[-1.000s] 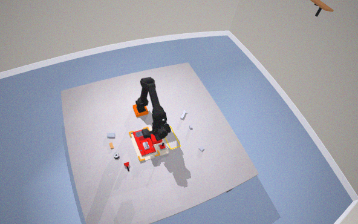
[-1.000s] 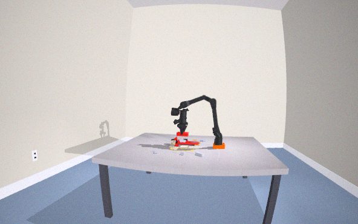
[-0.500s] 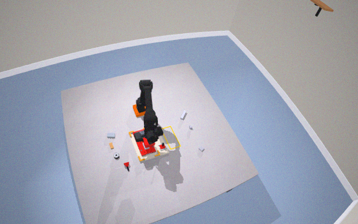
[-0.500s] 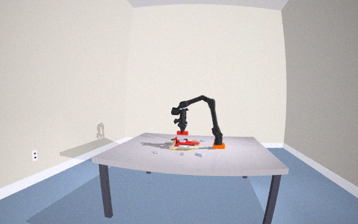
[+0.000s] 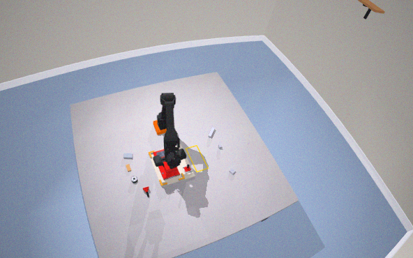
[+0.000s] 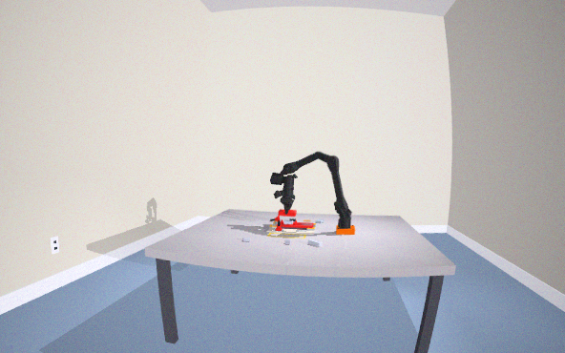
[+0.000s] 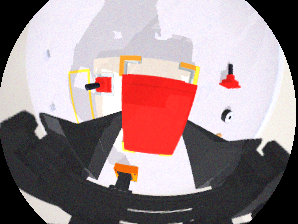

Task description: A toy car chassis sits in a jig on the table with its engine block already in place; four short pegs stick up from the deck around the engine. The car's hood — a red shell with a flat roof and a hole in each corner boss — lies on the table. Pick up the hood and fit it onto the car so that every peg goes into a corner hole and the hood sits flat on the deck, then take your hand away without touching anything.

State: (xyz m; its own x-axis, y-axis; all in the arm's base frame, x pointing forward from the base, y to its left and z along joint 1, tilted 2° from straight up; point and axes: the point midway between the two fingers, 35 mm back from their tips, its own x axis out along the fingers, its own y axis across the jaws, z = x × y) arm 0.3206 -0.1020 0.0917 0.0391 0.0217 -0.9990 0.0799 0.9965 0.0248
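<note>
My gripper tip is 7 cm above the cream jig board, 3 cm past it and 2 cm to the right of it. From my gripper tip the other things lie so: wheel (23 cm to the right, 8 cm below, 3 cm behind); then red hood (1 cm above); then black stem (12 cm to the left, 5 cm below, 4 cm ahead).
</note>
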